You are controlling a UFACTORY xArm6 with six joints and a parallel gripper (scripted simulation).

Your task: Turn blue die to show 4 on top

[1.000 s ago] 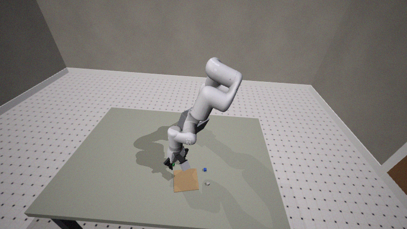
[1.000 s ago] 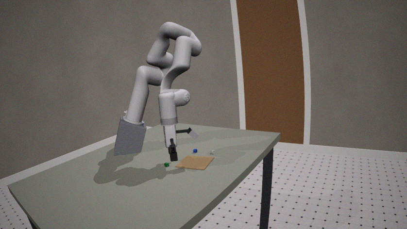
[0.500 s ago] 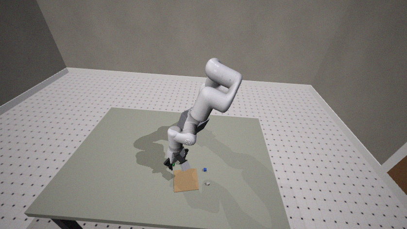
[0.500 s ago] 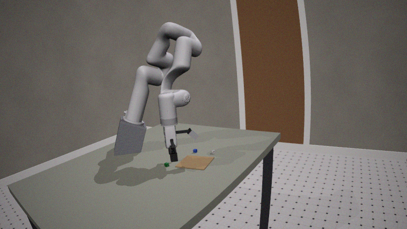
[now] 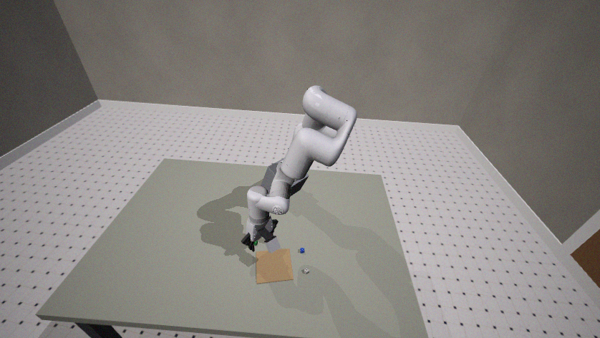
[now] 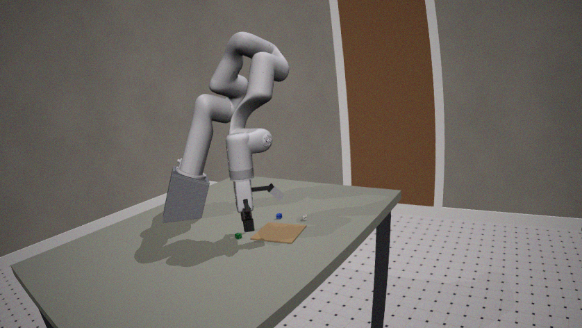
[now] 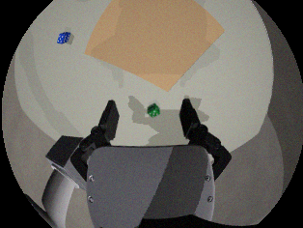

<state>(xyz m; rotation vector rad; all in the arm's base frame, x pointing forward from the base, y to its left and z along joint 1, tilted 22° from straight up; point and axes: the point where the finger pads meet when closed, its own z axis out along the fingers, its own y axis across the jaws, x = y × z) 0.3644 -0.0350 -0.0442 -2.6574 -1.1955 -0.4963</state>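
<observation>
The green die is 2 cm behind my hand, 3 cm to the right of it and 4 cm below it. Also, from my hand: white die (7 cm ahead, 20 cm to the left, 4 cm below); tan mat (7 cm ahead, 7 cm to the left, 4 cm below); blue die (2 cm behind, 17 cm to the left, 4 cm below).
</observation>
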